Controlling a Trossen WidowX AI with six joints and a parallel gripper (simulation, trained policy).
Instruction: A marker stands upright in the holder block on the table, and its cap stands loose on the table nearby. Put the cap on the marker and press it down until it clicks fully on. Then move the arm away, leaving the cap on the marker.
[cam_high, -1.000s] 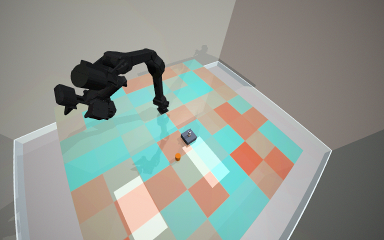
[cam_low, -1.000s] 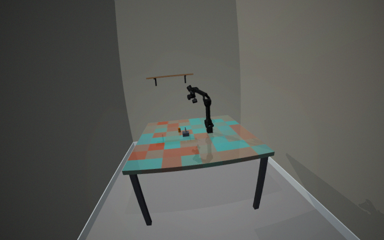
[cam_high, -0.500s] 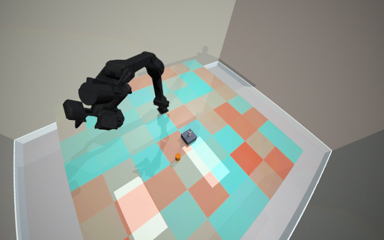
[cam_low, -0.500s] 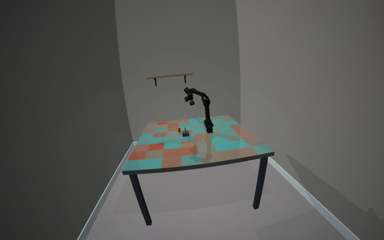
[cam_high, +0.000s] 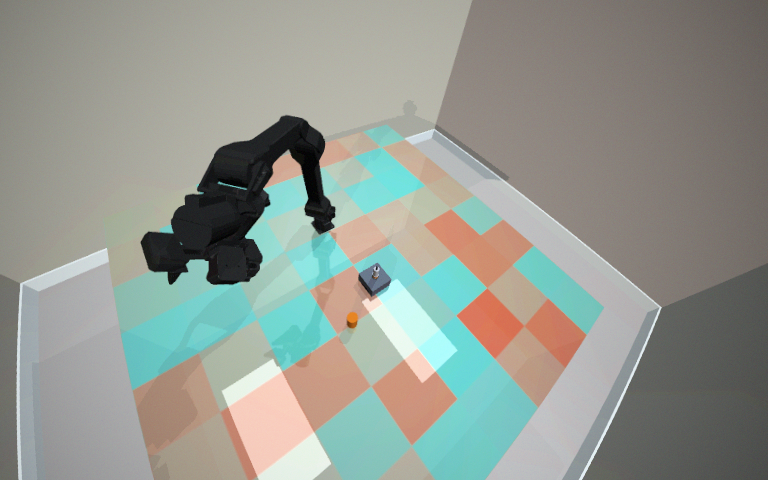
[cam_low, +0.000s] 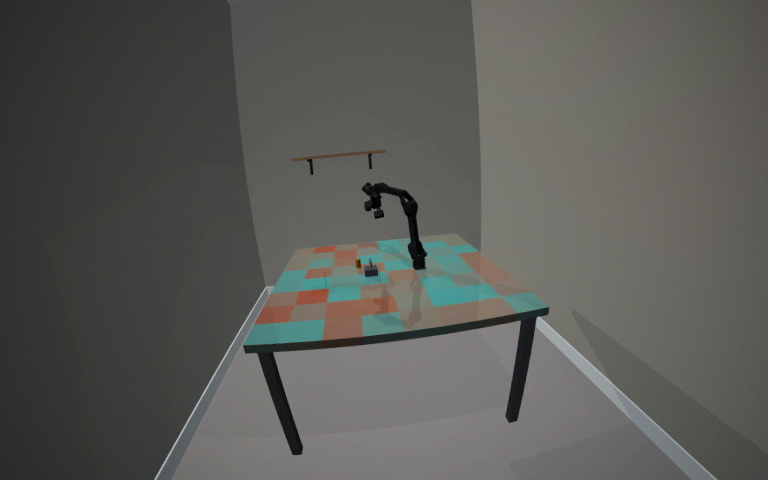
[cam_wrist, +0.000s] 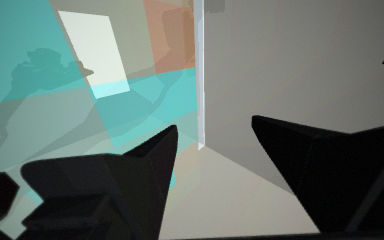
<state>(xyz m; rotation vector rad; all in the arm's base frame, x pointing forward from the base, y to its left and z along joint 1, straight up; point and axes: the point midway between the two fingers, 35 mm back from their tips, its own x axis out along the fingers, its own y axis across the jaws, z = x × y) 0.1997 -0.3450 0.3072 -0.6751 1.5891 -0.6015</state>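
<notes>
Now: the orange cap 160 mm ahead of my gripper tip, 260 mm to the left of it and 260 mm below it. From my gripper tip the other things lie so: dark holder block (90 mm ahead, 390 mm to the left, 260 mm below); then grey marker (90 mm ahead, 390 mm to the left, 210 mm below).
</notes>
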